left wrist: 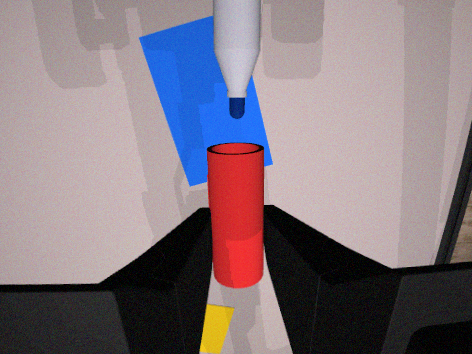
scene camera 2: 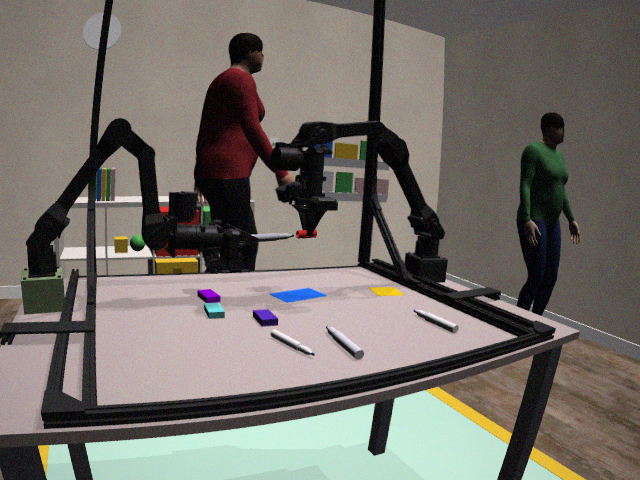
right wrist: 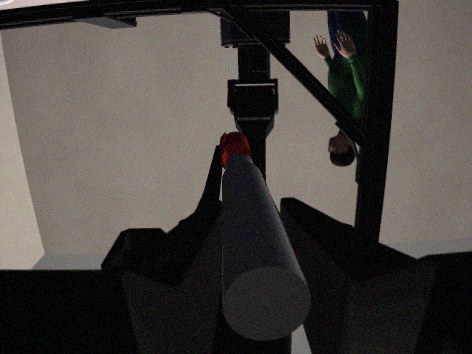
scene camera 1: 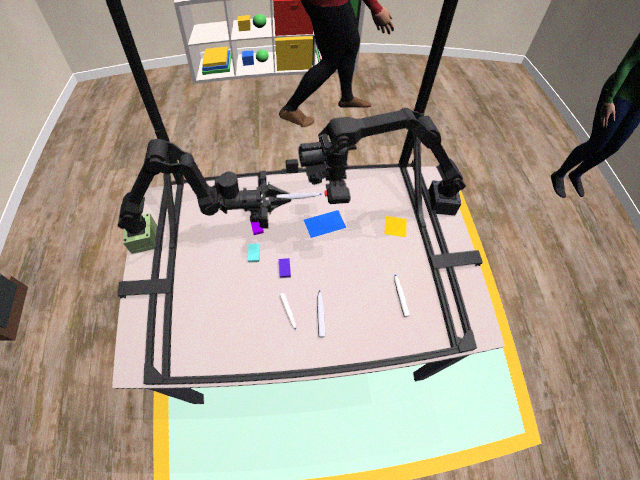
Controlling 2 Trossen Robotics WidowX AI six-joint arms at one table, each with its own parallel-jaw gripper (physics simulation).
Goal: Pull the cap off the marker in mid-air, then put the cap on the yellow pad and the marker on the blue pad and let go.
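Places are measured from the left arm's base along level axes (x left, y back, z up), in centimetres.
Pixels of known places: left gripper, fingertip midpoint: (left wrist: 236, 218) (scene camera 2: 307, 234) (right wrist: 235, 146); right gripper, fingertip midpoint: (scene camera 2: 256, 239) (right wrist: 251, 213) (scene camera 1: 291, 197); left arm's base at its link origin: (scene camera 2: 426, 256) (right wrist: 253, 44) (scene camera 1: 447, 191); right arm's base at its link origin: (scene camera 2: 41, 273) (scene camera 1: 136, 227).
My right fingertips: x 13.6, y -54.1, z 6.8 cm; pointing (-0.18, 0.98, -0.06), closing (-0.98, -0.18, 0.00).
Observation:
For each thing: its top centre in the pictures, then the offset to it from my right fingertips. "*": a spot on its surface instead.
- red cap at its top centre: (left wrist: 236, 231) (right wrist: 234, 166) (scene camera 2: 306, 229) (scene camera 1: 332, 190) dx -1.9, dy +12.6, dz +2.4 cm
- light grey marker at its top centre: (right wrist: 246, 221) (scene camera 2: 267, 233) (scene camera 1: 299, 193) dx -0.4, dy +2.6, dz +1.5 cm
- blue pad at its top centre: (left wrist: 210, 105) (scene camera 2: 298, 294) (scene camera 1: 324, 223) dx -0.5, dy +11.1, dz -13.9 cm
- yellow pad at its top centre: (left wrist: 194, 327) (scene camera 2: 386, 291) (scene camera 1: 395, 226) dx -1.6, dy +35.7, dz -13.9 cm
- purple block at its top centre: (scene camera 2: 208, 293) (scene camera 1: 256, 224) dx +2.8, dy -11.8, dz -12.5 cm
- cyan block at its top centre: (scene camera 2: 214, 307) (scene camera 1: 253, 251) dx +13.2, dy -11.1, dz -12.5 cm
- violet block at its top centre: (scene camera 2: 265, 314) (scene camera 1: 284, 267) dx +17.7, dy -0.5, dz -12.5 cm
- black frame at a spot on its surface: (scene camera 2: 310, 385) * dx +50.9, dy +0.3, dz -12.0 cm
The red cap (scene camera 1: 326, 193) (scene camera 2: 306, 234) (left wrist: 236, 215) (right wrist: 234, 147) is held in mid-air between the fingers of my left gripper (scene camera 2: 310, 233) (left wrist: 236, 218), which is shut on it. My right gripper (scene camera 1: 283, 198) (right wrist: 251, 213) is shut on the light grey marker (scene camera 1: 299, 195) (scene camera 2: 273, 236) (left wrist: 237, 30) (right wrist: 252, 235), held level in the air. The marker's blue tip points at the cap's open end, with a small gap between them in the left wrist view. The blue pad (scene camera 1: 324, 223) (scene camera 2: 298, 295) (left wrist: 170, 100) lies on the table below. The yellow pad (scene camera 1: 395, 226) (scene camera 2: 386, 291) (left wrist: 216, 327) lies to its right in the scene views.
A purple block (scene camera 1: 257, 227) (scene camera 2: 208, 295), a cyan block (scene camera 1: 253, 252) (scene camera 2: 214, 310) and a violet block (scene camera 1: 284, 267) (scene camera 2: 265, 317) lie left of the blue pad. Three markers (scene camera 1: 288, 311) (scene camera 1: 321, 313) (scene camera 1: 401, 295) lie nearer the front. A black frame (scene camera 1: 310, 373) (scene camera 2: 310, 384) borders the table.

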